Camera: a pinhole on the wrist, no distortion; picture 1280 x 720 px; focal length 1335.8 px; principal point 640.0 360.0 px. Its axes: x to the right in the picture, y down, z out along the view. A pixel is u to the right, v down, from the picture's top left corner.
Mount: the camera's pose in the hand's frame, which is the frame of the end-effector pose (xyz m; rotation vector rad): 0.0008 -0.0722 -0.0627 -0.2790 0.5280 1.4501
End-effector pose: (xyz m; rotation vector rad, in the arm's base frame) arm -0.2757 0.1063 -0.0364 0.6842 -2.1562 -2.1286
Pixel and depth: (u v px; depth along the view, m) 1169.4 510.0 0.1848
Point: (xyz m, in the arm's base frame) -0.3327 0.1564 0.0362
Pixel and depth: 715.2 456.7 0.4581
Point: -0.4738 0.3865 0.1013
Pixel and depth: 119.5 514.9 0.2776
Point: -0.3564 0.3228 -0.0796
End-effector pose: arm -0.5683 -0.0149 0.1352 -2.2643 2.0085 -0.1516
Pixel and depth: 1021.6 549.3 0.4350
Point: -0.7784 -0.0600 -0.1552
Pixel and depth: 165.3 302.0 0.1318
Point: -0.5061 -0.0353 0.0706
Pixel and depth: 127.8 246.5 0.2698
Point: -0.4963 -0.0734 -0.0743
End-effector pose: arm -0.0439 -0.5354 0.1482 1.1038 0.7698 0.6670
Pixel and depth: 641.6 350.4 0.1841
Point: 0.0509 -0.5522 0.1818
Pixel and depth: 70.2 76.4 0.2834
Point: 0.2096 -0.5875 0.1423
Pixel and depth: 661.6 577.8 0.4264
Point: 0.1967 -0.6439 0.3664
